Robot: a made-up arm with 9 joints. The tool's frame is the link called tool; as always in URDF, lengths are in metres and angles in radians. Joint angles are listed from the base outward. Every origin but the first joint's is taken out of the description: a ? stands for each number. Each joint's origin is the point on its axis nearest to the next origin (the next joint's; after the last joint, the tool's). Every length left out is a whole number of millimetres.
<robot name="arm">
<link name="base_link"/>
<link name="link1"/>
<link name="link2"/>
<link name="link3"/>
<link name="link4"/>
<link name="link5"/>
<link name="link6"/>
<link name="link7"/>
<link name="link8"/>
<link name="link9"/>
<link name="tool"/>
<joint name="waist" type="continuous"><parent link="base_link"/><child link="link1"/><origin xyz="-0.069 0.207 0.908" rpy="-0.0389 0.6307 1.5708"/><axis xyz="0 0 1"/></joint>
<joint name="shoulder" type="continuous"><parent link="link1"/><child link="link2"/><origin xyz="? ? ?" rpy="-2.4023 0.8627 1.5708"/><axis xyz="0 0 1"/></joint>
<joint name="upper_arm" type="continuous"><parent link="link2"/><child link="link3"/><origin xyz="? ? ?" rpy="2.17 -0.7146 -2.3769"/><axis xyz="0 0 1"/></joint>
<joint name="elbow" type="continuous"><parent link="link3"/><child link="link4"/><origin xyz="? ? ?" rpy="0.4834 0.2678 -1.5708"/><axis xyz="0 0 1"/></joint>
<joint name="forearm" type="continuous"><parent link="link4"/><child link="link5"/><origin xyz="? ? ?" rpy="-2.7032 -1.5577 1.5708"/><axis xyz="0 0 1"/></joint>
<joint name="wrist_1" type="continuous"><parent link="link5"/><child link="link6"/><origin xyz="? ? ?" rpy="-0.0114 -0.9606 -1.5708"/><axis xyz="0 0 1"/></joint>
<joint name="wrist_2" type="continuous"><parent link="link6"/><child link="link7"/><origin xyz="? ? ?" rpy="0.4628 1.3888 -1.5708"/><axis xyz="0 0 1"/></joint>
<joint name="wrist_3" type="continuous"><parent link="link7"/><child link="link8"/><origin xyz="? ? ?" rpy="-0.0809 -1.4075 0"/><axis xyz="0 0 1"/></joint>
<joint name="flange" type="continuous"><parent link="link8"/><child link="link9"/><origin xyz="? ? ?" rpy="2.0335 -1.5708 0"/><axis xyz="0 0 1"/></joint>
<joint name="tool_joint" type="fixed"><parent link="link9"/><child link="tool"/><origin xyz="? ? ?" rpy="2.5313 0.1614 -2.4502"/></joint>
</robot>
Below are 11 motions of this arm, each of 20 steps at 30 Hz.
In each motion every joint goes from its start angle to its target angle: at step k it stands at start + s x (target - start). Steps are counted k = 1, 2, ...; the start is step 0. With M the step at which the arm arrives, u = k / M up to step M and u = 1 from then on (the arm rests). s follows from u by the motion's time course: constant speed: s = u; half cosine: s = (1 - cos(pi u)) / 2; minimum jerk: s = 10 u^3 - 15 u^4 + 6 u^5.
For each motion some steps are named. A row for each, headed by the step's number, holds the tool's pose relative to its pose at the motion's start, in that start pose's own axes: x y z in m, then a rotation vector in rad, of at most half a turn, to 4 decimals.
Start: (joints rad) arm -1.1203 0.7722 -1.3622 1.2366 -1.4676 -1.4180 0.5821 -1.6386 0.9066
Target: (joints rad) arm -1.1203 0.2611 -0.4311 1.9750 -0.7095 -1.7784 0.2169 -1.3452 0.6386
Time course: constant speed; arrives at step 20
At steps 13, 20:
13: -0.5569 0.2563 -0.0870 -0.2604 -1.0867 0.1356
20: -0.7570 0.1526 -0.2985 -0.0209 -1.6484 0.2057

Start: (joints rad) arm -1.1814 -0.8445 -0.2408 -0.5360 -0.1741 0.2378 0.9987 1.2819 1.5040
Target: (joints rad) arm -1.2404 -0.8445 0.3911 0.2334 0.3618 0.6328 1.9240 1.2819 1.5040
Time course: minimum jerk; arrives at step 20
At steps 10, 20:
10: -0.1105 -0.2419 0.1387 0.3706 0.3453 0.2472
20: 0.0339 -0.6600 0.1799 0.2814 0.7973 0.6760

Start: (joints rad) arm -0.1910 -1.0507 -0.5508 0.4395 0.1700 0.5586 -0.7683 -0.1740 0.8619
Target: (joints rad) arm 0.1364 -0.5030 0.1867 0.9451 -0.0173 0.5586 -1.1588 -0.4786 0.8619
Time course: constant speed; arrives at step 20
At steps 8, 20:
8: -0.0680 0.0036 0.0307 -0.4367 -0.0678 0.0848
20: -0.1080 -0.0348 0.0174 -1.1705 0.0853 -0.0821

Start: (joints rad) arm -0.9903 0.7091 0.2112 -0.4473 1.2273 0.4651 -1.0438 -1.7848 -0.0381
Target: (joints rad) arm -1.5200 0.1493 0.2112 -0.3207 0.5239 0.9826 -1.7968 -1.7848 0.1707
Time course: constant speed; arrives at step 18
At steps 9, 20:
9: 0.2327 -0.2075 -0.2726 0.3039 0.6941 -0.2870
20: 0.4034 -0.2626 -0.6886 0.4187 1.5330 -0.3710

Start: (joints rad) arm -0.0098 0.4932 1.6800 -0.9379 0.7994 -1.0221 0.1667 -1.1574 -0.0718
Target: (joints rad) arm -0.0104 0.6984 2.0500 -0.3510 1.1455 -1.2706 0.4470 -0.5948 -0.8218
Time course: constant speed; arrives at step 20
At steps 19, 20:
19: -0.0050 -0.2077 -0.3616 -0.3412 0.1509 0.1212
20: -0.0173 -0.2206 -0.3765 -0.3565 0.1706 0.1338

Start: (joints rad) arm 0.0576 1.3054 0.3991 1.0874 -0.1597 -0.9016 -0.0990 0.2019 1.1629
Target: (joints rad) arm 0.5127 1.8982 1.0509 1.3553 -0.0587 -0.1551 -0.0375 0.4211 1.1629
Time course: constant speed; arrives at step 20
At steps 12, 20:
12: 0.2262 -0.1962 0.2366 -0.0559 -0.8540 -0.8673
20: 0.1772 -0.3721 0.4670 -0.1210 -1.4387 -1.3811

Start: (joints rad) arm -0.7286 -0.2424 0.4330 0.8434 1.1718 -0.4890 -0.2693 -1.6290 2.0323
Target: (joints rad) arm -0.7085 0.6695 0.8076 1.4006 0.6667 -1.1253 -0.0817 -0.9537 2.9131
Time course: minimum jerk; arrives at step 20
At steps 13, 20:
13: 0.4542 0.2166 -0.0301 -0.0893 0.8686 -0.2919
20: 0.5820 0.2792 -0.1187 -0.1728 1.1867 -0.2656

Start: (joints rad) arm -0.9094 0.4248 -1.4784 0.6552 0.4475 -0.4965 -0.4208 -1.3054 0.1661
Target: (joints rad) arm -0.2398 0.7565 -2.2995 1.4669 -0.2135 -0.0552 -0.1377 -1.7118 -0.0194
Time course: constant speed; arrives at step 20
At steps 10, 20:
10: 0.1739 -0.0526 -0.1329 0.3707 0.0814 0.0705
20: 0.2904 -0.1186 -0.3511 0.7166 0.1769 -0.0130

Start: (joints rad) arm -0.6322 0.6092 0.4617 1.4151 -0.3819 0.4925 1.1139 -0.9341 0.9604
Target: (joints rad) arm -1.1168 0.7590 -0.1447 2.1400 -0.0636 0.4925 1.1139 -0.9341 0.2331
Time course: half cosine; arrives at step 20
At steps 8, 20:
8: -0.0436 0.0494 -0.0696 0.1319 0.0108 0.3539
20: -0.1643 0.1505 -0.1449 0.5791 -0.0567 1.0524

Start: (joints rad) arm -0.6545 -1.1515 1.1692 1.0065 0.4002 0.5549 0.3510 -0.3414 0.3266
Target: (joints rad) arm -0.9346 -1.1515 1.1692 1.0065 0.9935 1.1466 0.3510 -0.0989 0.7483
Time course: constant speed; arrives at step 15
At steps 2, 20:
2: 0.0461 0.0180 0.0478 -0.0437 -0.1647 -0.0375
20: 0.1119 0.1519 0.4312 0.0576 -1.2542 -0.3435

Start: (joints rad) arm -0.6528 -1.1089 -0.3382 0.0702 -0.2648 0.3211 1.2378 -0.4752 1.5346
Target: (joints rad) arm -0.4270 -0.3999 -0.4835 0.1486 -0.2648 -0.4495 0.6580 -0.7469 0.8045
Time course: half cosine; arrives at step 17
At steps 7, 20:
7: -0.0597 -0.0462 -0.1095 -0.2523 0.2426 0.2416
20: -0.2752 -0.1981 -0.2244 -0.5573 0.8351 0.9306

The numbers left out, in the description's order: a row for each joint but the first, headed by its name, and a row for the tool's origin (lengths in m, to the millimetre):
shoulder: -0.092 -0.274 0
upper_arm: -0.022 -0.039 0
elbow: -0.058 -0.068 0
forearm: -0.144 -0.248 0
wrist_1: -0.198 -0.018 0
wrist_2: -0.132 -0.448 0
wrist_3: 0.001 -0.062 0
flange: -0.04 -0.009 0
tool: 0.04 0.17 0

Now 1 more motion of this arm.
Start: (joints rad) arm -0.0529 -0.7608 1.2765 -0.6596 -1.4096 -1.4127 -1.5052 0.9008 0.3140
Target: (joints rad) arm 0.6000 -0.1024 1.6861 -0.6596 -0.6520 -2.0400 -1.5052 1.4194 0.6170
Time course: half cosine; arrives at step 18
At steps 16, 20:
16: 0.0124 -0.1161 0.0379 -0.6598 -0.1932 0.0536
20: 0.0104 -0.1166 0.0422 -0.6793 -0.1898 0.0494

